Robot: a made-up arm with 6 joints.
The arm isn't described. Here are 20 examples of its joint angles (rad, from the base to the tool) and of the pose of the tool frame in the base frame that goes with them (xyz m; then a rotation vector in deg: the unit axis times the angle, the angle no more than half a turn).
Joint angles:
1: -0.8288 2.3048 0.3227 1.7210 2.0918 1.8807
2: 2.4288 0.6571 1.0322 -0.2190 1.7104 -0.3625
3: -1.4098 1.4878 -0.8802 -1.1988 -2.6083 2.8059
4: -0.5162 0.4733 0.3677 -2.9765 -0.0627 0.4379
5: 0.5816 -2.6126 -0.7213 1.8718 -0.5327 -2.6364
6: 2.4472 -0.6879 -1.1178 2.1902 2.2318 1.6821
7: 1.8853 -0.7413 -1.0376 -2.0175 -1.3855 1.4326
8: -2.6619 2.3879 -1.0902 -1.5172 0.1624 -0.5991
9: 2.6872 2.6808 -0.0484 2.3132 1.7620 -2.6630
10: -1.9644 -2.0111 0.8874 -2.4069 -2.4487 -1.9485
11: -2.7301 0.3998 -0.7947 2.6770 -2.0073 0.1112
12: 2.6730 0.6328 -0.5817 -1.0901 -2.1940 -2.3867
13: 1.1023 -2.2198 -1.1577 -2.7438 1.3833 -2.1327
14: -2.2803 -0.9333 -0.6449 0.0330 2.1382 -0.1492
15: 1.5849 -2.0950 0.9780 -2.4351 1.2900 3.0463
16: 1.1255 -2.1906 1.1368 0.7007 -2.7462 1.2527
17: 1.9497 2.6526 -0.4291 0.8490 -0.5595 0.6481
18: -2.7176 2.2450 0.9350 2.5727 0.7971 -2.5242
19: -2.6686 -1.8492 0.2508 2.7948 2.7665 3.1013
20: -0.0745 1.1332 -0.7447 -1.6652 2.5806 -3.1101
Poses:
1: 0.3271 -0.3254 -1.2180 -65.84 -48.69 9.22
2: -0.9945 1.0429 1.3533 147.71 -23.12 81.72
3: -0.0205 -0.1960 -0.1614 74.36 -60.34 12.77
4: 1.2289 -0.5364 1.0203 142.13 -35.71 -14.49
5: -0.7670 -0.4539 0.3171 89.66 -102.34 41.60
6: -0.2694 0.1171 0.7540 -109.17 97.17 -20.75
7: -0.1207 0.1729 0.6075 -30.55 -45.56 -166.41
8: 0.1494 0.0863 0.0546 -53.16 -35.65 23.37
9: 0.2966 -0.2517 -0.9989 103.90 -108.05 78.49
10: 0.7542 1.5413 0.2159 19.24 39.75 -71.37
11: -0.6459 -0.4204 0.3432 -9.32 -135.59 3.00
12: -0.6447 0.3999 0.1616 -68.54 25.05 -82.90
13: -0.2321 -0.1687 0.5071 -71.35 -10.36 44.32
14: -0.1855 0.0019 1.1270 -133.19 -64.01 -44.83
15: -0.0838 -1.7188 -0.0115 91.96 -48.19 31.85
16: -0.6105 -1.5311 -0.5001 -12.77 -35.81 40.24
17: 0.2588 -0.3963 -0.6860 79.14 -46.33 -20.14
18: -0.9013 -0.5381 -1.1446 125.43 9.14 -73.78
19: 1.3120 0.5214 0.8097 43.50 27.86 -132.81
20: 0.4395 -0.0194 -0.1256 84.55 -85.84 28.78
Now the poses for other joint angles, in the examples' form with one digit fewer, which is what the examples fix.
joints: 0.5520 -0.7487 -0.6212 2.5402 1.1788 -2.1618
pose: 0.157 0.234 1.188 -34.0 35.2 76.3
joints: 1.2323 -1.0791 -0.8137 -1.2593 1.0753 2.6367
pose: 0.071 0.069 0.856 -53.6 -23.4 -6.0
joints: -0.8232 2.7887 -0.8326 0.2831 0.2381 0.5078
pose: -0.442 0.277 -0.191 76.3 140.9 66.9
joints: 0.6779 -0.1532 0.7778 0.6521 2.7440 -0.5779
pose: 0.330 0.121 2.016 -3.2 126.0 -61.6
